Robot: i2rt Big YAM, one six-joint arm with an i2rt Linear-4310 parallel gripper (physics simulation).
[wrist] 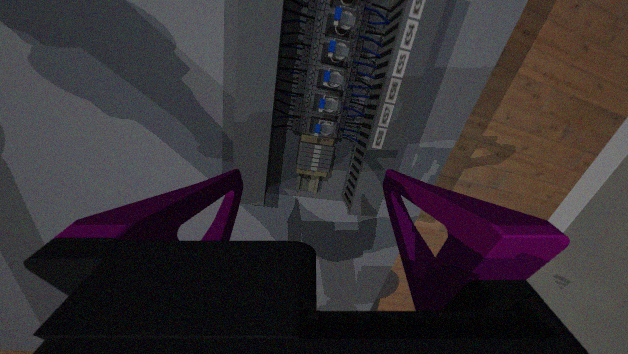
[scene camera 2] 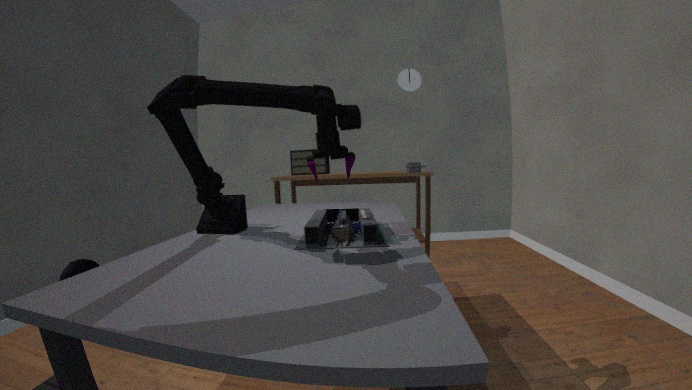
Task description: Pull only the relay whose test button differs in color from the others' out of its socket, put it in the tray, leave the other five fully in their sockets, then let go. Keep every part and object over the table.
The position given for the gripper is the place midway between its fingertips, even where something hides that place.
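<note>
Scene camera 2: the gripper [scene camera 2: 332,180] visible. Wrist view: the gripper [wrist: 313,177] visible too.
</note>
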